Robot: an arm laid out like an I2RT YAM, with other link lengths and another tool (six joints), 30 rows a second.
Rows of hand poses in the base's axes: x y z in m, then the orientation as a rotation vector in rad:
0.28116 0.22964 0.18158 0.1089 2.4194 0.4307
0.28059 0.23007 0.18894 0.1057 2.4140 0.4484
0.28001 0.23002 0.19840 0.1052 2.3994 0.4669
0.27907 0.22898 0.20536 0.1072 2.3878 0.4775
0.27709 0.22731 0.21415 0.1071 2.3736 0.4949
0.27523 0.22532 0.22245 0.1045 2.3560 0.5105
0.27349 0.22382 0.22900 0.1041 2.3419 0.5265
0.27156 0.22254 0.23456 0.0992 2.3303 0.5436
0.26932 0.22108 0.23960 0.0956 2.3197 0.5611
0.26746 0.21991 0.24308 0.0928 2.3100 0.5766
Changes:
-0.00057 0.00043 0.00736 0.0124 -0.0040 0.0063
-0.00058 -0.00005 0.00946 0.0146 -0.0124 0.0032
-0.00094 -0.00104 0.00696 0.0094 -0.0098 -0.0003
-0.00198 -0.00167 0.00879 0.0140 -0.0118 0.0028
-0.00186 -0.00199 0.00830 0.0125 -0.0157 0.0034
-0.00174 -0.00150 0.00655 0.0131 -0.0118 0.0027
-0.00193 -0.00128 0.00556 0.0123 -0.0100 0.0067
-0.00224 -0.00146 0.00504 0.0129 -0.0086 0.0061
-0.00186 -0.00117 0.00348 0.0116 -0.0077 0.0052

